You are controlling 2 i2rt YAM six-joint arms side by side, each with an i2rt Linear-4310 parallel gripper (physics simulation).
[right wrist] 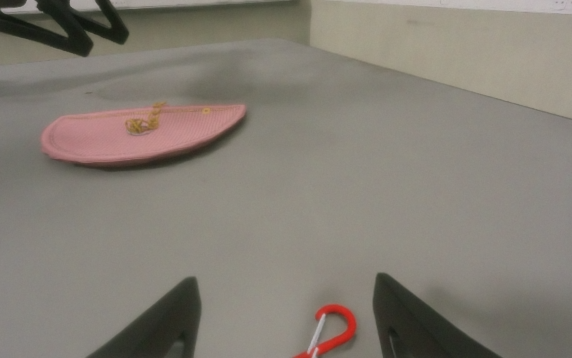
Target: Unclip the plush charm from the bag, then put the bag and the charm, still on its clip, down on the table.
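The pink bag (145,142) lies flat on the grey table at the left of the right wrist view, with its gold chain (155,116) and a thin ring heaped on top. The red clip (351,327) shows at the bottom edge, apart from the bag, with its hook end toward the bag. The plush charm does not show. My right gripper (286,289) is open, its fingers wide apart on either side of the clip's hook end and touching neither side of it. My left gripper (109,44) is open at the top left, above and behind the bag, holding nothing.
The grey table (280,200) stretches back to pale walls (450,50) that meet in a corner at the top. A white rail (200,4) runs along the back wall. Soft shadows fall behind the bag and at the lower right.
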